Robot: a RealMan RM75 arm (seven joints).
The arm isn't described. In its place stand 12 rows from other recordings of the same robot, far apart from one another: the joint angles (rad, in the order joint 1, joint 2, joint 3, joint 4, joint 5, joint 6, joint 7), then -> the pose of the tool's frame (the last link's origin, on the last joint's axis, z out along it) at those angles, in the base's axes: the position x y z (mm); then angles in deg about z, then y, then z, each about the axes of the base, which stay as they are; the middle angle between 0 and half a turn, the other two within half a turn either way.
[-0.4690 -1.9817 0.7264 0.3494 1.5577 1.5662 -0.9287] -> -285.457, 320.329, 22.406, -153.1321, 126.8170, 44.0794
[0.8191 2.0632 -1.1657 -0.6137 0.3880 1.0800 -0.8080] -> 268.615, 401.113, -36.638, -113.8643, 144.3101, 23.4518
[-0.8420 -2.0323 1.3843 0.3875 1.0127 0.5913 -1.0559] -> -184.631, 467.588, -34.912, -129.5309, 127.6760, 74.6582
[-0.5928 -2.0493 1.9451 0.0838 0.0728 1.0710 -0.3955] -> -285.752, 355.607, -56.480, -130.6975, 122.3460, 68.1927
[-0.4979 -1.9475 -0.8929 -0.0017 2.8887 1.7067 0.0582] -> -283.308, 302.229, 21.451, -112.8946, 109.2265, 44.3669
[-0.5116 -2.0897 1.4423 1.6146 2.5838 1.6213 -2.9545] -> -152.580, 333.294, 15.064, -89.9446, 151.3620, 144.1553
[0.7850 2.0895 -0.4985 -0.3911 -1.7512 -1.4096 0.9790] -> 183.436, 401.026, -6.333, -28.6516, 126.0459, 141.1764
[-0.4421 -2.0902 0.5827 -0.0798 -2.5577 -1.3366 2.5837] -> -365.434, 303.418, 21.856, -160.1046, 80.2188, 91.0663
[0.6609 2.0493 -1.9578 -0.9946 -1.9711 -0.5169 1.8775] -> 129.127, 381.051, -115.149, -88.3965, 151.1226, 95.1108
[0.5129 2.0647 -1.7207 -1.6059 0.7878 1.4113 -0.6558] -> 104.050, 309.420, -43.300, -119.6506, 163.8767, 45.3988
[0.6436 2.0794 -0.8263 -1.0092 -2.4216 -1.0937 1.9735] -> 247.648, 425.004, 58.424, -67.2156, 138.6825, 76.5132
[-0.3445 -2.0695 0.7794 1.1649 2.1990 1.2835 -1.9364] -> -309.345, 343.573, 89.992, -128.0517, 139.1563, 98.0622
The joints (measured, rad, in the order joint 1, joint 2, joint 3, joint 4, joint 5, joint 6, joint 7), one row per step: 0.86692 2.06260 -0.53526 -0.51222 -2.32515 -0.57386 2.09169; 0.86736 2.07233 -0.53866 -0.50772 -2.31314 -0.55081 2.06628; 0.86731 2.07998 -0.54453 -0.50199 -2.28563 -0.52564 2.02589; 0.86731 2.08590 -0.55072 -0.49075 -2.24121 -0.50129 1.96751; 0.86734 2.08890 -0.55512 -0.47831 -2.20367 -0.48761 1.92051; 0.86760 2.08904 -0.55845 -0.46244 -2.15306 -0.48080 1.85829; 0.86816 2.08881 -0.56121 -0.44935 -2.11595 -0.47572 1.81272; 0.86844 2.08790 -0.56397 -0.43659 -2.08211 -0.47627 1.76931; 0.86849 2.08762 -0.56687 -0.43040 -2.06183 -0.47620 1.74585; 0.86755 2.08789 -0.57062 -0.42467 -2.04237 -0.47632 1.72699; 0.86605 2.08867 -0.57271 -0.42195 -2.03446 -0.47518 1.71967; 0.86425 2.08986 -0.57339 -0.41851 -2.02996 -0.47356 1.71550; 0.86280 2.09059 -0.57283 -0.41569 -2.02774 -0.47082 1.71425; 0.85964 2.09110 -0.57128 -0.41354 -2.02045 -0.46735 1.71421; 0.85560 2.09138 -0.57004 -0.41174 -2.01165 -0.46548 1.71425; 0.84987 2.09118 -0.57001 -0.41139 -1.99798 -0.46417 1.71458; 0.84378 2.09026 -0.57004 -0.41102 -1.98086 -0.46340 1.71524
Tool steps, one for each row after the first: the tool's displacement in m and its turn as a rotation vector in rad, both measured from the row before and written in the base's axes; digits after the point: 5 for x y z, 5 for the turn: -0.00042 -0.00031 -0.00399 0.00664 -0.01412 0.00516; -0.00072 0.00026 -0.00282 0.01121 -0.01628 0.01073; -0.00081 0.00019 -0.00316 0.01087 -0.01560 0.01512; -0.00039 -0.00033 -0.00311 0.00366 -0.00847 0.01111; -0.00074 -0.00025 -0.00277 0.00162 -0.00703 0.01745; -0.00042 -0.00026 -0.00223 0.00060 -0.00540 0.01180; -0.00053 -0.00053 -0.00239 -0.00343 -0.00473 0.01339; -0.00050 -0.00018 -0.00119 -0.00085 -0.00208 0.00755; -0.00019 -0.00051 -0.00146 -0.00105 0.00078 0.00498; 0.00048 -0.00063 -0.00100 -0.00067 0.00025 0.00012; 0.00096 -0.00097 -0.00137 -0.00154 0.00115 -0.00259; 0.00111 -0.00074 -0.00081 0.00016 0.00143 -0.00434; 0.00182 -0.00088 -0.00015 0.00444 0.00681 -0.00809; 0.00198 -0.00105 -0.00005 0.00438 0.00844 -0.00804; 0.00233 -0.00109 0.00065 0.00723 0.01153 -0.00908; 0.00242 -0.00099 0.00111 0.00912 0.01450 -0.00984
